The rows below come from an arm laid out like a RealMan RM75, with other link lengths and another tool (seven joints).
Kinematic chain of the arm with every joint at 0, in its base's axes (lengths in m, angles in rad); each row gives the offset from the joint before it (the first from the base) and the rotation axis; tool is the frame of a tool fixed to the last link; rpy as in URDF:
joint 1: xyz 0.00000 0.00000 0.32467 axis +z
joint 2: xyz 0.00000 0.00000 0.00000 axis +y
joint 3: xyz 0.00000 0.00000 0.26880 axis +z
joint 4: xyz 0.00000 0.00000 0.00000 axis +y
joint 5: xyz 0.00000 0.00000 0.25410 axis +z
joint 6: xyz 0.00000 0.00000 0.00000 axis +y
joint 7: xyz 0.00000 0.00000 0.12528 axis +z
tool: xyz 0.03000 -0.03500 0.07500 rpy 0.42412 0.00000 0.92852
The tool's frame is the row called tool.
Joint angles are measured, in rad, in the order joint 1, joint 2, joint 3, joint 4, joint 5, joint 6, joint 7. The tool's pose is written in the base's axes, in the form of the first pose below.
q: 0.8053 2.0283 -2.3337 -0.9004 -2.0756 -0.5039 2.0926
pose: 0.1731 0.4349 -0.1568 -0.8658 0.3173 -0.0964 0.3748
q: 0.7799 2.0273 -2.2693 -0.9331 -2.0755 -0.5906 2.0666
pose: 0.1741 0.4309 -0.1513 -0.8660 0.3319 -0.1076 0.3582
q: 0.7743 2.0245 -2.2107 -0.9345 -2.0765 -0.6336 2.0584
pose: 0.1760 0.4378 -0.1418 -0.8593 0.3490 -0.1097 0.3575
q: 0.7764 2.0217 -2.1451 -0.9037 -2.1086 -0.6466 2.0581
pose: 0.1865 0.4551 -0.1264 -0.8447 0.3631 -0.1121 0.3769
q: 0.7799 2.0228 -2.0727 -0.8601 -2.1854 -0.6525 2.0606
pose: 0.2030 0.4749 -0.1073 -0.8274 0.3659 -0.1218 0.4082
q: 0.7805 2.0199 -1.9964 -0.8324 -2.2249 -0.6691 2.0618
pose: 0.2155 0.4892 -0.0893 -0.8100 0.3832 -0.1252 0.4260
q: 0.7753 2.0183 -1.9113 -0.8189 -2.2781 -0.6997 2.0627
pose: 0.2277 0.5004 -0.0704 -0.7932 0.3990 -0.1308 0.4411
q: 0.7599 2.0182 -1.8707 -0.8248 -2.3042 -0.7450 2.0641
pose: 0.2386 0.4978 -0.0635 -0.7862 0.4110 -0.1444 0.4384
